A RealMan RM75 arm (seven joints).
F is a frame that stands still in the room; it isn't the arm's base.
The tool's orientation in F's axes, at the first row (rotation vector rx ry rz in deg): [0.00, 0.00, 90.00]
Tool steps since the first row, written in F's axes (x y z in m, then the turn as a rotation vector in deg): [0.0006, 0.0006, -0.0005, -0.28, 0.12, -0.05]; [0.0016, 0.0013, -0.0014, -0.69, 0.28, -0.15]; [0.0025, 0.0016, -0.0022, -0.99, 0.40, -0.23]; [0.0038, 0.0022, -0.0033, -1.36, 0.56, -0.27]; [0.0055, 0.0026, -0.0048, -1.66, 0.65, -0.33]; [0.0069, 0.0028, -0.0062, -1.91, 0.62, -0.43]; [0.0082, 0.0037, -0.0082, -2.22, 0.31, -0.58]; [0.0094, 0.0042, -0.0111, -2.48, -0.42, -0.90]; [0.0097, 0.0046, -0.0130, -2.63, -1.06, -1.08]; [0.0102, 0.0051, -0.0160, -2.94, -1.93, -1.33]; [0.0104, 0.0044, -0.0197, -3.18, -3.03, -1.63]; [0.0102, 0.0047, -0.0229, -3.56, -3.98, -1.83]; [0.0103, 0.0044, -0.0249, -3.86, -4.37, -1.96]
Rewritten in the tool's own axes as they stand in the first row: [0.0006, -0.0006, -0.0005, 0.12, 0.28, -0.05]; [0.0013, -0.0016, -0.0014, 0.28, 0.69, -0.15]; [0.0016, -0.0025, -0.0022, 0.40, 0.99, -0.23]; [0.0022, -0.0038, -0.0033, 0.56, 1.36, -0.27]; [0.0026, -0.0055, -0.0048, 0.65, 1.66, -0.33]; [0.0028, -0.0069, -0.0062, 0.62, 1.91, -0.43]; [0.0037, -0.0082, -0.0082, 0.31, 2.22, -0.58]; [0.0042, -0.0094, -0.0111, -0.42, 2.48, -0.90]; [0.0046, -0.0097, -0.0130, -1.06, 2.63, -1.08]; [0.0051, -0.0102, -0.0160, -1.93, 2.94, -1.33]; [0.0044, -0.0104, -0.0197, -3.03, 3.18, -1.63]; [0.0047, -0.0102, -0.0229, -3.98, 3.56, -1.83]; [0.0044, -0.0103, -0.0249, -4.37, 3.86, -1.96]
